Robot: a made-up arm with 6 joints. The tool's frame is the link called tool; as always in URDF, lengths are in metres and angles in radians. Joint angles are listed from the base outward.
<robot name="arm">
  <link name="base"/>
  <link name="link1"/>
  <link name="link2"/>
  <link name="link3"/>
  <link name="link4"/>
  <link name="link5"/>
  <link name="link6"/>
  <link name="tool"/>
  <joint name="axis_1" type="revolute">
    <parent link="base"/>
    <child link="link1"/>
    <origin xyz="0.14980 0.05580 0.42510" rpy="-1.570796 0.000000 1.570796"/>
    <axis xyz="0 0 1"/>
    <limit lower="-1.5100" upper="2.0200"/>
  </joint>
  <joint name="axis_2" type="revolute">
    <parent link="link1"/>
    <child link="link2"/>
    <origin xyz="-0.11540 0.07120 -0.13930" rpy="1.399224 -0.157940 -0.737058"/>
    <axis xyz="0 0 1"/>
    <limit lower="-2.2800" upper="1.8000"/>
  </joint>
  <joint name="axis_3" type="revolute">
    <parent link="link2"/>
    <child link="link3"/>
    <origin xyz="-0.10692 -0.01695 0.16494" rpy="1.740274 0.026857 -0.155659"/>
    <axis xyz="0 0 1"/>
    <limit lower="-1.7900" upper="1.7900"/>
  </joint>
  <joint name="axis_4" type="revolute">
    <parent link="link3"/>
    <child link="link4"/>
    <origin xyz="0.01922 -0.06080 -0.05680" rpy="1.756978 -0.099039 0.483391"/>
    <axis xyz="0 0 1"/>
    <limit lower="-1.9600" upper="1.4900"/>
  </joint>
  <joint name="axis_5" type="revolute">
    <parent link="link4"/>
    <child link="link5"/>
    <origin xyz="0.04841 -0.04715 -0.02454" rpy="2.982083 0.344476 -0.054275"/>
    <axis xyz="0 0 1"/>
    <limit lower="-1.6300" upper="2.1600"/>
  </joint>
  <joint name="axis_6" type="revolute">
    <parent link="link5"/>
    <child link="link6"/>
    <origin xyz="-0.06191 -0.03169 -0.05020" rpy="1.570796 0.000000 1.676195"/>
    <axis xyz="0 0 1"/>
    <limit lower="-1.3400" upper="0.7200"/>
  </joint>
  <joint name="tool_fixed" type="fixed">
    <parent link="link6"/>
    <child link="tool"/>
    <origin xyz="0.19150 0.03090 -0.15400" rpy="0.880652 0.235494 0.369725"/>
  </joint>
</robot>
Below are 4 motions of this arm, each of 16 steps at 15 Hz.
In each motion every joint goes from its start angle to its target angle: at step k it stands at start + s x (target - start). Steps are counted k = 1, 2, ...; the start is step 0. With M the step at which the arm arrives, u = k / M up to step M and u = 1 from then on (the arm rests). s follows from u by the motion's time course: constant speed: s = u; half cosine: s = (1 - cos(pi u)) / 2; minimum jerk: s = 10 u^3 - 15 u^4 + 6 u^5.
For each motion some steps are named. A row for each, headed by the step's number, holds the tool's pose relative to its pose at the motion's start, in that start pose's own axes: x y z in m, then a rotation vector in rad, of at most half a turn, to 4 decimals.
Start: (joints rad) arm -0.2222 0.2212 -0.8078 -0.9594 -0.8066 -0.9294
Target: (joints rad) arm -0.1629 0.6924 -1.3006 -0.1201 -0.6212 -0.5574
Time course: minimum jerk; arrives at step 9
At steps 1, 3, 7, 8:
1: -0.0007 0.0007 -0.0024 0.0080 0.0032 0.0021
3: -0.0144 0.0133 -0.0395 0.1468 0.0476 0.0310
7: -0.0854 0.0412 -0.1075 0.6172 0.0323 0.0106
8: -0.0930 0.0412 -0.1095 0.6535 0.0180 -0.0011

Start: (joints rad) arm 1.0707 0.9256 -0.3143 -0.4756 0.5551 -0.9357
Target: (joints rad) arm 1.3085 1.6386 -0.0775 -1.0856 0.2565 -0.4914
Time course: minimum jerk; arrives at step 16
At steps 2, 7, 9, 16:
2: -0.0011 0.0000 -0.0014 -0.0177 0.0122 0.0029
7: -0.0304 -0.0082 -0.0350 -0.4233 0.2963 0.0620
9: -0.0526 -0.0236 -0.0528 -0.6798 0.4776 0.0850
16: -0.0932 -0.0650 -0.0642 -1.1048 0.7722 0.0801

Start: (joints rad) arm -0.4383 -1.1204 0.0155 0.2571 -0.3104 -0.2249
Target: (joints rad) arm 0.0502 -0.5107 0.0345 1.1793 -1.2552 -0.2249
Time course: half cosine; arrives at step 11
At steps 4, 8, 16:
4: 0.0421 0.0499 0.0663 0.0700 -0.2851 0.1606
8: 0.0363 0.0989 0.2418 0.0790 -0.9064 0.3252
16: 0.0077 0.1041 0.2993 0.0281 -1.1203 0.3423

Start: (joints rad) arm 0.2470 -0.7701 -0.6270 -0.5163 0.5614 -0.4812
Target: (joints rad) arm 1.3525 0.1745 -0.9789 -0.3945 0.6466 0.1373
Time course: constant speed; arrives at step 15
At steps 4, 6, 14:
4: -0.0745 0.0956 -0.1502 0.2125 0.5371 0.1599
6: -0.1422 0.1591 -0.2004 0.3307 0.7962 0.2732
14: -0.5139 0.3865 -0.1287 0.8551 1.7408 0.9120

